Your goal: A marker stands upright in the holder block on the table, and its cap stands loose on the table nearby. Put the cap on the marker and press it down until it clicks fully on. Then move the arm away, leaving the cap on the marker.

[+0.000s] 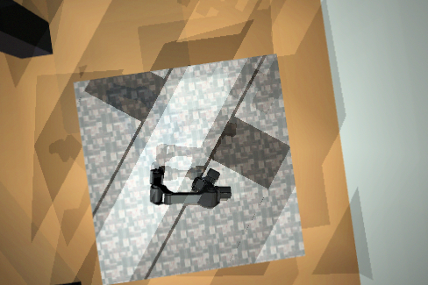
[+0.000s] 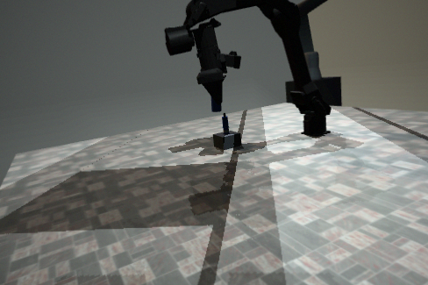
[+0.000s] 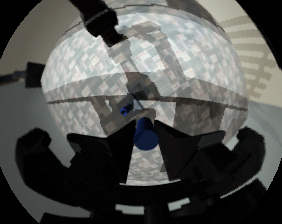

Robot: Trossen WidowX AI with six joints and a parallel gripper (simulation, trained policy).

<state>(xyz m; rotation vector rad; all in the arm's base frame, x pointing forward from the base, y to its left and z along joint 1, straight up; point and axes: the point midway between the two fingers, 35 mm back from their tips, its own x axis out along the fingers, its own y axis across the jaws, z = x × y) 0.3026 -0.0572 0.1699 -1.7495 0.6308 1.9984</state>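
Right now the holder block is 120 mm below my gripper tip, 40 mm to the right of it and 30 mm behind it. Round my gripper tip: blue cap: 10 mm to the right, 10 mm ahead, 10 mm above.
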